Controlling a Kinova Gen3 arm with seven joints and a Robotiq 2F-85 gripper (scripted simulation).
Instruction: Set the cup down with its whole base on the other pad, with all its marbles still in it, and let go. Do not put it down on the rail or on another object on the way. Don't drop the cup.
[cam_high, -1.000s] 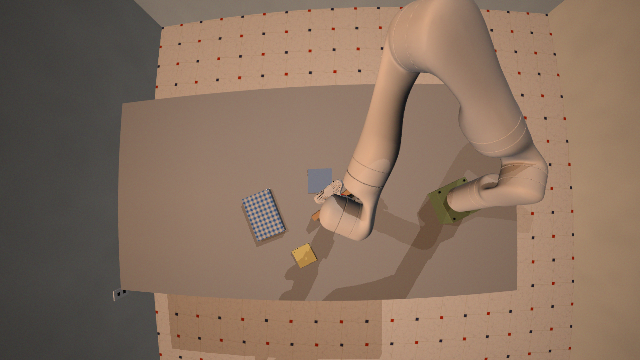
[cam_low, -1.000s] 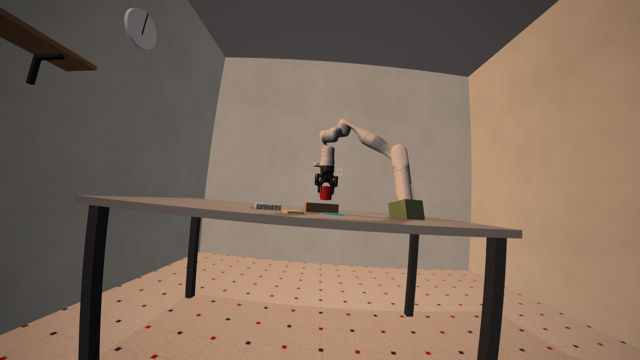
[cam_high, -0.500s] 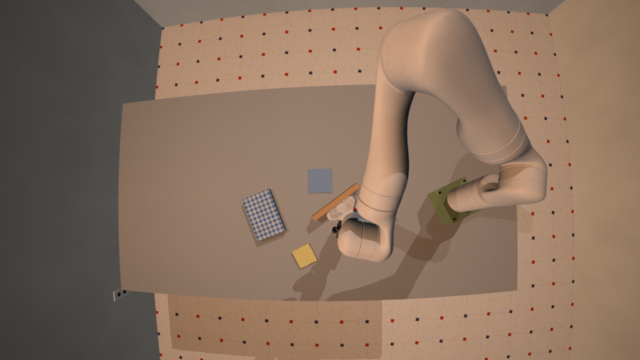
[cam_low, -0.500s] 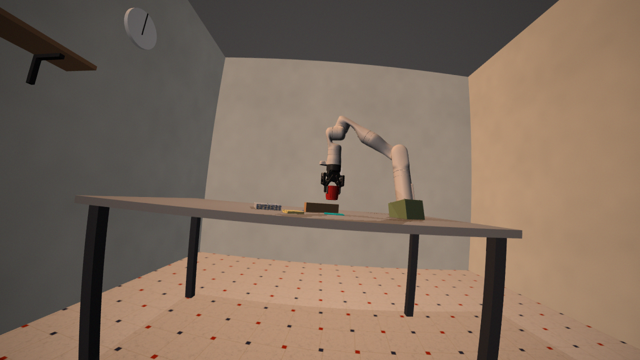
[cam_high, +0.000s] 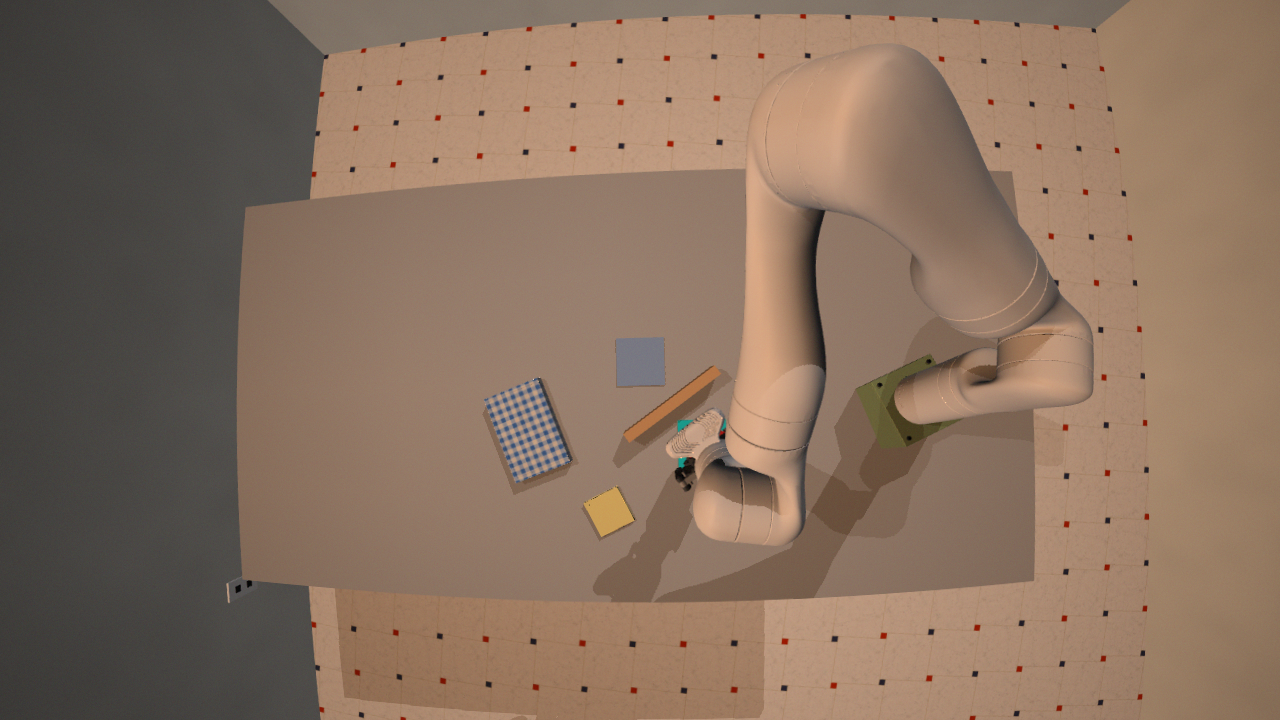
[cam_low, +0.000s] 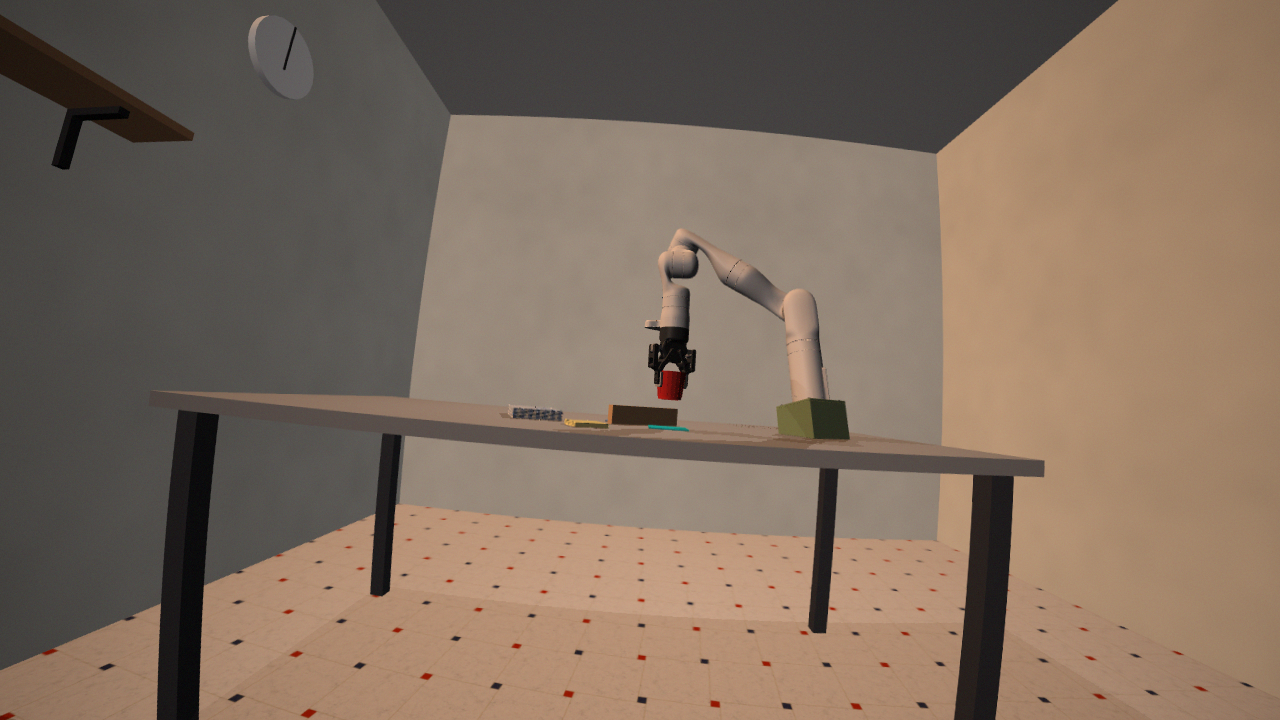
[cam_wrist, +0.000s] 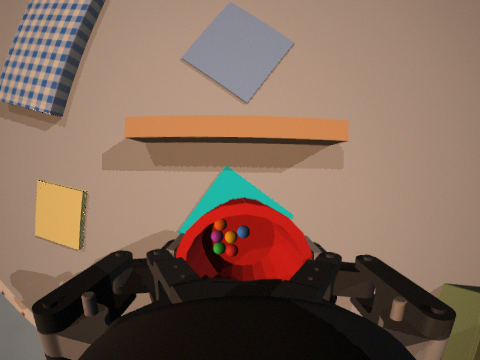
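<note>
Now: hand 7 cm short of the orange rail, 7 cm to the left of it and 10 cm above it. Round my hand: blue-checked box (35 cm ahead, 1 cm to the left, 10 cm below); red cup (2 cm below).
</note>
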